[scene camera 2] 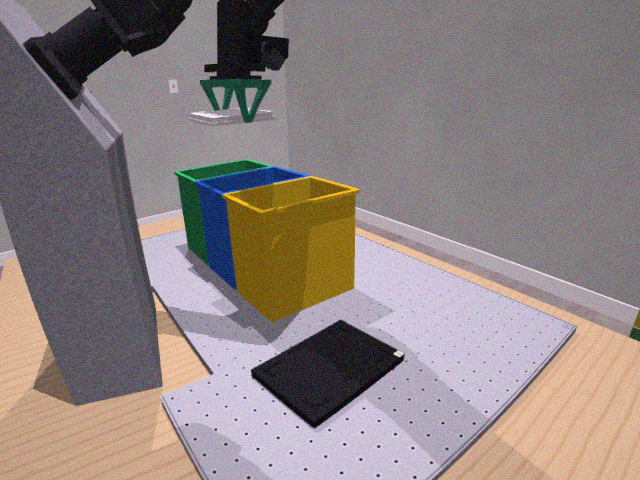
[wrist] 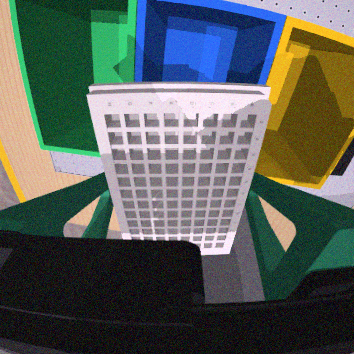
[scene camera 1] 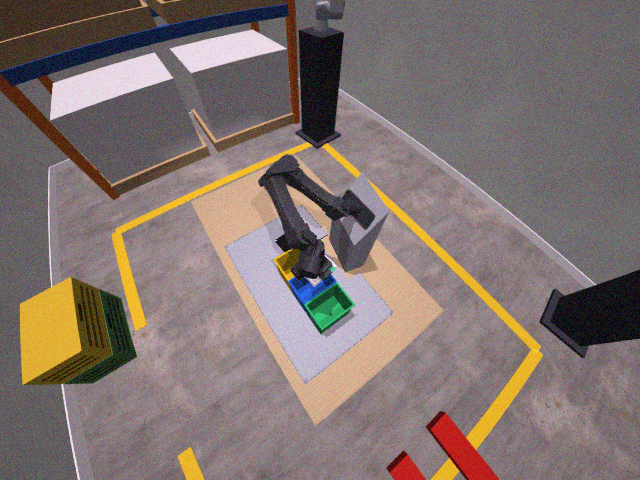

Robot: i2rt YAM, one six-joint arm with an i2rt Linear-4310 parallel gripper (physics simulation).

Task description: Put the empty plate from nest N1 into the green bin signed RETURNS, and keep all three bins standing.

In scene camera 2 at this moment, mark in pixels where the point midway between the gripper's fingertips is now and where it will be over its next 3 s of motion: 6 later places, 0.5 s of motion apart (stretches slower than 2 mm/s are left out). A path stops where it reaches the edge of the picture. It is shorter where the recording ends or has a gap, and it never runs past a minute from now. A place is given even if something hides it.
My gripper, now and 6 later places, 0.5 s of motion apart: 234,120; 239,120; 232,117; 235,149; 235,152; 230,153; 225,154
